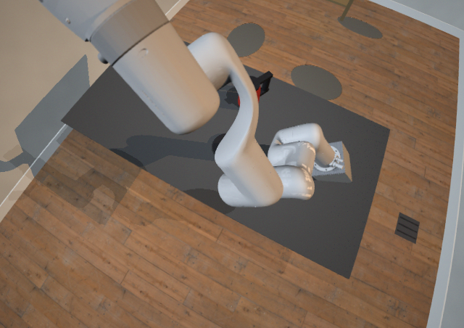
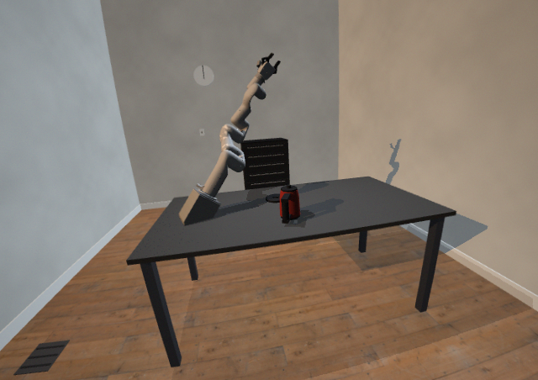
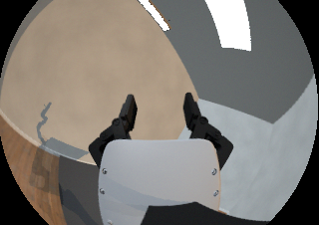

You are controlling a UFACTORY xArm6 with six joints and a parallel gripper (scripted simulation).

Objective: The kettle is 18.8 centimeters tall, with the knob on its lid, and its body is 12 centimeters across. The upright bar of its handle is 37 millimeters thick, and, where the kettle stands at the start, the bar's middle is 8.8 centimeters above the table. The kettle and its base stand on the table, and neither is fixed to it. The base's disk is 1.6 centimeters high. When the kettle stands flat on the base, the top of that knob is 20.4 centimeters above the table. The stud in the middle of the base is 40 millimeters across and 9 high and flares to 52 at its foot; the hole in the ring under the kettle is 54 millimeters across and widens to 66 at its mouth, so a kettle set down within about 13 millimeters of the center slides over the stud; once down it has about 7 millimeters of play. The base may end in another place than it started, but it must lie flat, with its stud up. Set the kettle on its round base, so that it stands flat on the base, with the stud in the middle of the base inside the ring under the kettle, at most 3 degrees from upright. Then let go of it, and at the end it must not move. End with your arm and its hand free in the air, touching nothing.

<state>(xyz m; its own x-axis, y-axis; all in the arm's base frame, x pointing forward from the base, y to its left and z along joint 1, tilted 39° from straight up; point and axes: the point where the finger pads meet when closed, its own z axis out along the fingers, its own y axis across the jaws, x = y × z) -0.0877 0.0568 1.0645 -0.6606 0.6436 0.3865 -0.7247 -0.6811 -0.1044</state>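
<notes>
My hand is 7 cm short of the red kettle, 54 cm to the left of it and 89 cm above it. From my hand the other things lie so: round black base (3 cm behind, 23 cm to the right, 97 cm below).
</notes>
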